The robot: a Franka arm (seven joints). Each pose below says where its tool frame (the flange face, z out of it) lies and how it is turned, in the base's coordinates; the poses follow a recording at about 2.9 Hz.
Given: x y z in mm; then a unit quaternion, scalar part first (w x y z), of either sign.
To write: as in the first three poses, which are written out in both.
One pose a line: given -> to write
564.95, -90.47, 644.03, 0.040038, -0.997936, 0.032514, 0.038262 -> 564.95, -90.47, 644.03; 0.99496, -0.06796, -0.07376; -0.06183, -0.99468, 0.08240; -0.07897, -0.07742, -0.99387
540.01, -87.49, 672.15, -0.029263, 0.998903, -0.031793, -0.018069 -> 540.01, -87.49, 672.15; 0.99733, -0.06457, -0.03424; -0.06246, -0.99627, 0.05961; -0.03796, -0.05731, -0.99763
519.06, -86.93, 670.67, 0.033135, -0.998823, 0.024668, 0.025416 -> 519.06, -86.93, 670.67; 0.99749, -0.05096, -0.04914; -0.04759, -0.99659, 0.06745; -0.05241, -0.06494, -0.99651
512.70, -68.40, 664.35, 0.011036, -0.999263, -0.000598, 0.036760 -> 512.70, -68.40, 664.35; 0.99730, 0.00038, -0.07348; 0.00201, -0.99976, 0.02201; -0.07345, -0.02210, -0.99705
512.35, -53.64, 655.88, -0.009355, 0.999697, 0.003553, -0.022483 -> 512.35, -53.64, 655.88; 0.99896, 0.00668, -0.04502; 0.00752, -0.99980, 0.01854; -0.04489, -0.01886, -0.99881
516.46, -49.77, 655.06, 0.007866, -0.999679, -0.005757, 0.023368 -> 516.46, -49.77, 655.06; 0.99884, 0.01114, -0.04681; 0.01188, -0.99981, 0.01546; -0.04663, -0.01600, -0.99878
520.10, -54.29, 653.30, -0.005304, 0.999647, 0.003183, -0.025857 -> 520.10, -54.29, 653.30; 0.99864, 0.00609, -0.05173; 0.00664, -0.99992, 0.01044; -0.05166, -0.01077, -0.99861
